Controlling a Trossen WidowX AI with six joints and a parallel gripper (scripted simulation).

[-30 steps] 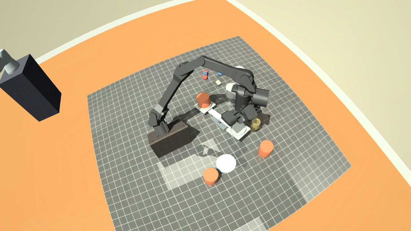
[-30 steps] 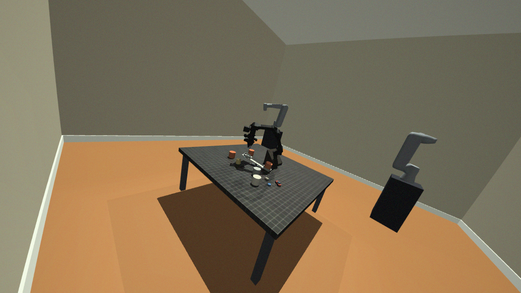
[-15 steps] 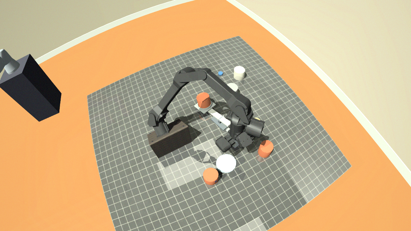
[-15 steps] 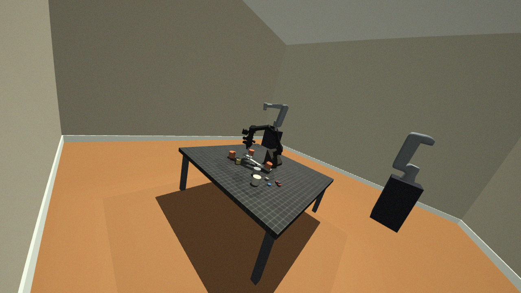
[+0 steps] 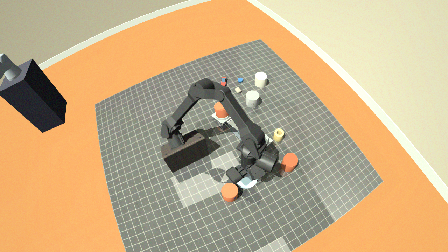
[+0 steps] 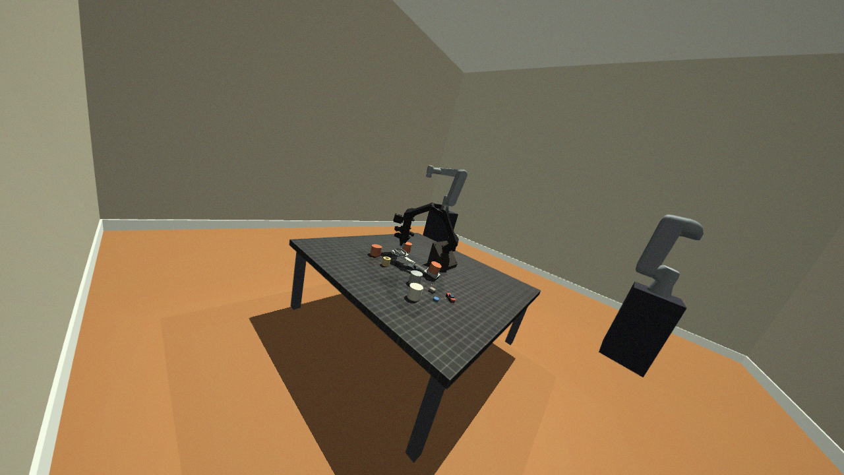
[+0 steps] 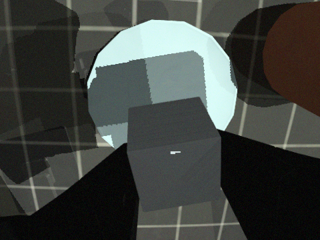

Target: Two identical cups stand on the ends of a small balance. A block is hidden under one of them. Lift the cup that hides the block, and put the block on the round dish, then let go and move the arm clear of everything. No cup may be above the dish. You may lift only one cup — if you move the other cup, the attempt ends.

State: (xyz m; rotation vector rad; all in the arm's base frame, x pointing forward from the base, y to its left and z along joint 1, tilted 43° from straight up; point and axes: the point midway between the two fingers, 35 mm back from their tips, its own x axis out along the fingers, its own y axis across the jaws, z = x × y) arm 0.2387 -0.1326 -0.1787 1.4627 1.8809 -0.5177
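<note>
Now: the round white dish 7 cm below my gripper tip. Round my gripper tip: yellow spool (23 cm ahead, 14 cm to the left, 5 cm below); red toy car (60 cm to the left, 12 cm ahead, 6 cm below); grey block (1 cm above).
</note>
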